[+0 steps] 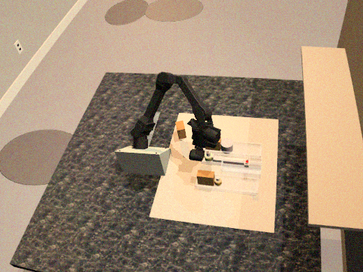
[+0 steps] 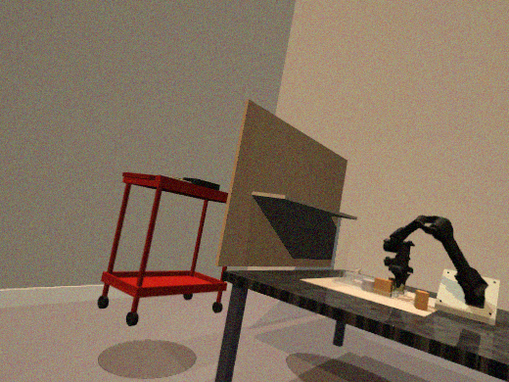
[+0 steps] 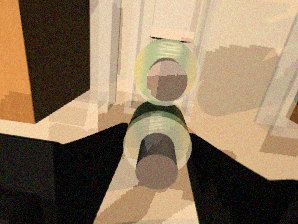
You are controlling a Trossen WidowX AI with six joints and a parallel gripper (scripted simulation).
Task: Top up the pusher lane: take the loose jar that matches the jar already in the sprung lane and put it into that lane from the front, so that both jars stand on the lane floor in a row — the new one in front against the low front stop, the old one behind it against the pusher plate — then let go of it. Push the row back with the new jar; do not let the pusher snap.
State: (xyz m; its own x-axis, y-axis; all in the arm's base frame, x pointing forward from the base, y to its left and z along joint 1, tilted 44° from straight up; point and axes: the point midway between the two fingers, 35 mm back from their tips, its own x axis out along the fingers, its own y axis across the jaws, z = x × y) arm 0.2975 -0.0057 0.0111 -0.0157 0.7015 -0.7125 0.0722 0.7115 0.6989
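Right now my gripper tip is 120 mm short of the grey cylinder, 70 mm to the right of it and 20 mm above it. Round my gripper tip: clear lane rack (170 mm ahead, 30 mm to the right, 30 mm below).
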